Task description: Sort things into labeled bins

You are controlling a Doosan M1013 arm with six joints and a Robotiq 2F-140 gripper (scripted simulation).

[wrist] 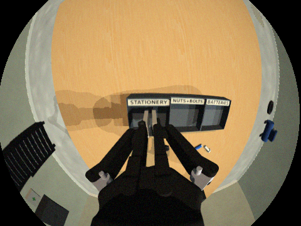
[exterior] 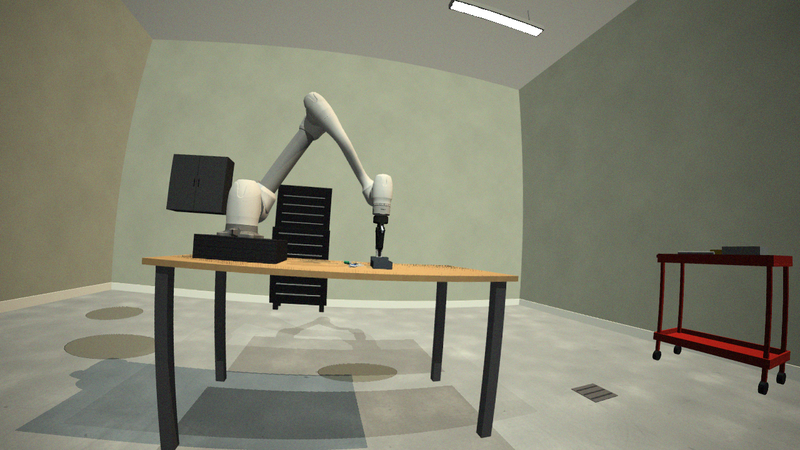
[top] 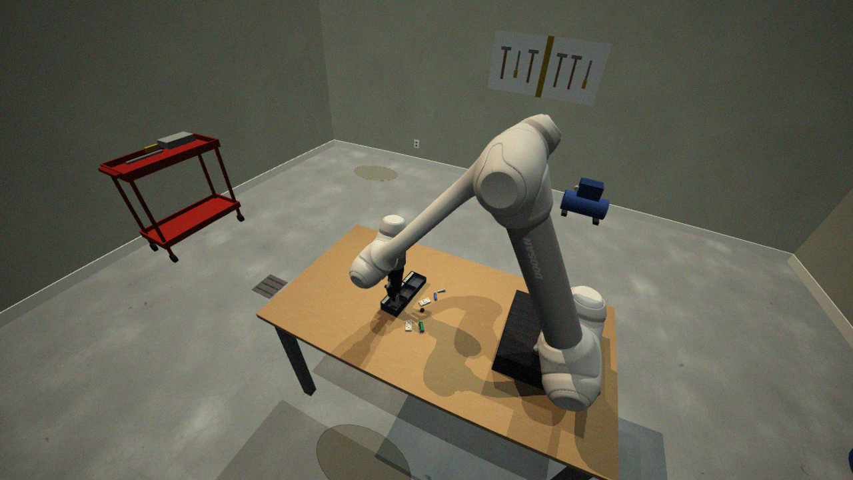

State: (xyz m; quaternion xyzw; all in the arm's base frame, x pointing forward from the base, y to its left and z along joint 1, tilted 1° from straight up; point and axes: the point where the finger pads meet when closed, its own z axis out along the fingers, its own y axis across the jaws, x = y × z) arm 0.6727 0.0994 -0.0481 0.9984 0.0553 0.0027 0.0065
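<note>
Now: hand 150 mm past the green battery, 30 mm to the right of it and 40 mm above it. Round my hand: domino: 100 mm behind, 90 mm to the right, 40 mm below; black nut: 110 mm behind, 50 mm to the right, 50 mm below; black bin row: 80 mm to the right, 30 mm below.
</note>
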